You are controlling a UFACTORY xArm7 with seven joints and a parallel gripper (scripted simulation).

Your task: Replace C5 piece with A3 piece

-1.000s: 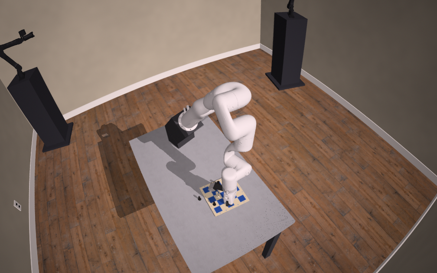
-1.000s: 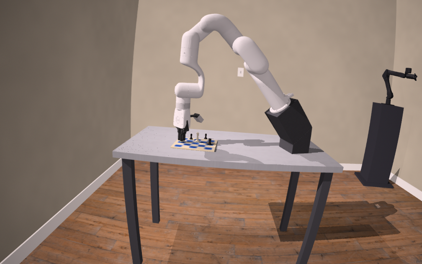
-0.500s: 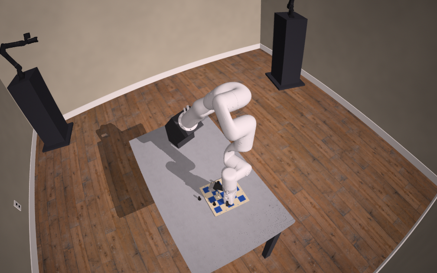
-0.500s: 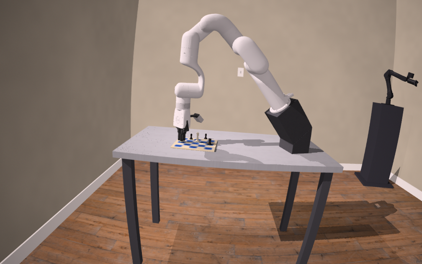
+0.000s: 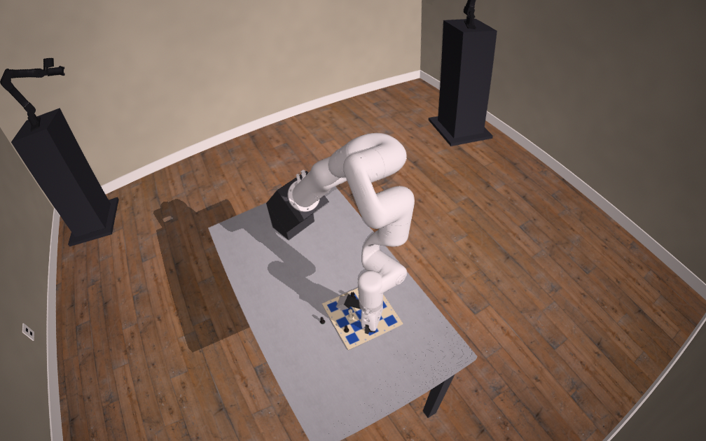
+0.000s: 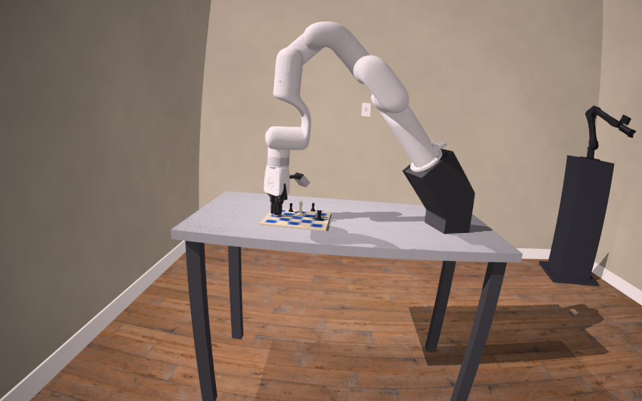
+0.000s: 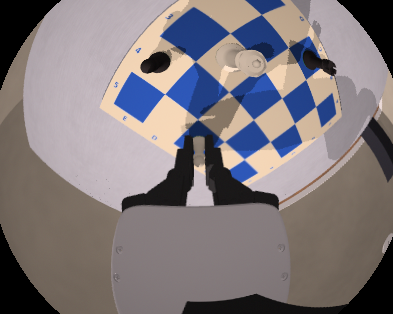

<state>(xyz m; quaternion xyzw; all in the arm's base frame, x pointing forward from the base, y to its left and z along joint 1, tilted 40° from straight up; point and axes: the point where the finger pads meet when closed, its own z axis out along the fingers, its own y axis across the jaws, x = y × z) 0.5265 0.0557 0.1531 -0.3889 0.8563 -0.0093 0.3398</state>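
Now: the white pawn 1 cm below my hand. Round my hand: tall white piece 7 cm behind, 5 cm to the right; then chessboard 8 cm behind, 3 cm below, 1 cm to the right.
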